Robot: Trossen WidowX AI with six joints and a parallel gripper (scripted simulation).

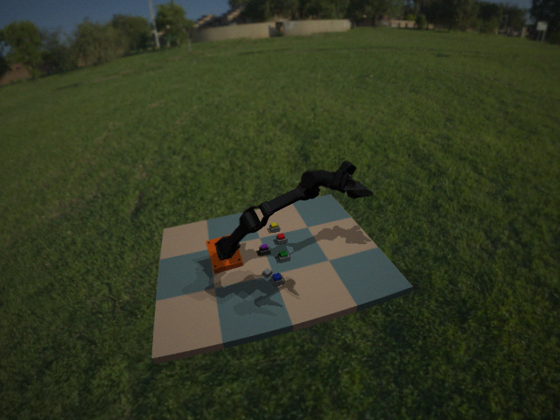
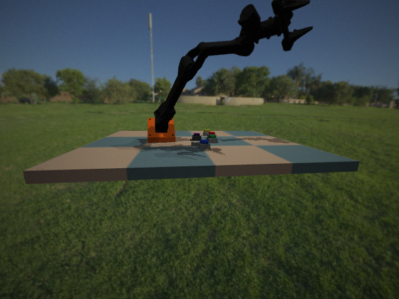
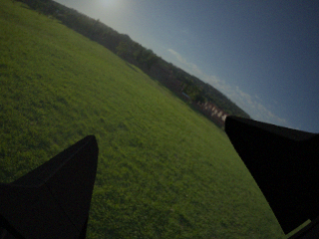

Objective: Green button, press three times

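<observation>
My gripper tip is now 210 mm past the green button, 340 mm to the right of it and 450 mm above it. Round my gripper tip: red button (180 mm behind, 480 mm to the left, 450 mm below); small grey block (320 mm behind, 270 mm to the left, 470 mm below); blue button (300 mm behind, 200 mm to the left, 450 mm below).
</observation>
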